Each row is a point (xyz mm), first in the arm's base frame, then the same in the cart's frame.
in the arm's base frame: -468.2 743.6 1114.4
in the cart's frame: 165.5 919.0 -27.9
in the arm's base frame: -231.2 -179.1 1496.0
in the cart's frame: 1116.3 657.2 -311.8
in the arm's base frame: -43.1 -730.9 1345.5
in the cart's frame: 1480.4 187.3 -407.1
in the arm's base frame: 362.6 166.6 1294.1
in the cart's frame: 650.1 505.4 -833.8
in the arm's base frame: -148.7 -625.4 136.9
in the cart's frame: 768.2 -681.0 64.1
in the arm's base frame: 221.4 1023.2 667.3
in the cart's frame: -385.0 509.4 -559.7
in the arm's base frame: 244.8 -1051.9 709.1
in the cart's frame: 1383.0 -573.4 -460.0
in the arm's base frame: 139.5 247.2 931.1
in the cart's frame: 417.1 327.8 -514.1
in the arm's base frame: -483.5 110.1 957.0
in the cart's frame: 618.4 460.5 77.1
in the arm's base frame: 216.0 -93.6 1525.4
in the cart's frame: 1007.9 593.0 -750.3
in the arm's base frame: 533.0 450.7 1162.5
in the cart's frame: 321.7 502.4 -972.6
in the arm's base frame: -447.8 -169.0 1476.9
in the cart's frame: 1122.8 712.0 -101.2
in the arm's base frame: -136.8 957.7 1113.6
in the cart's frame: -53.7 934.1 -355.6
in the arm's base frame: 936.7 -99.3 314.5
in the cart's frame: 292.7 -582.5 -1054.2
